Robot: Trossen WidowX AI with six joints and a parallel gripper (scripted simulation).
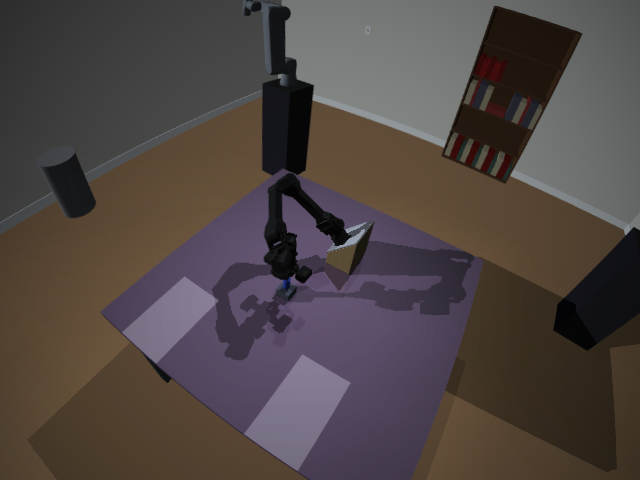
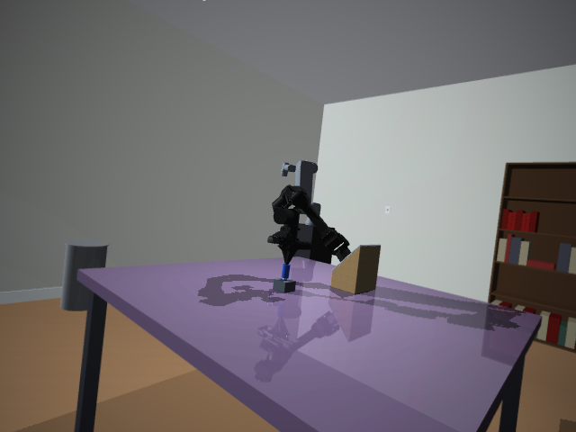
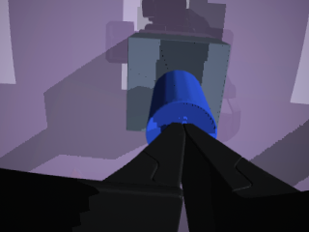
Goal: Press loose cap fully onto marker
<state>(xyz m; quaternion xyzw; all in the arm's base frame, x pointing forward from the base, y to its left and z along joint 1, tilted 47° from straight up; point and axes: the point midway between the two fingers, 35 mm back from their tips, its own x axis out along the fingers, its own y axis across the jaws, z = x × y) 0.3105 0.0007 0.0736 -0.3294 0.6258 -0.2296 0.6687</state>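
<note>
Now: the blue cap 20 mm below my gripper tip. Round my gripper tip: holder block 80 mm below.
</note>
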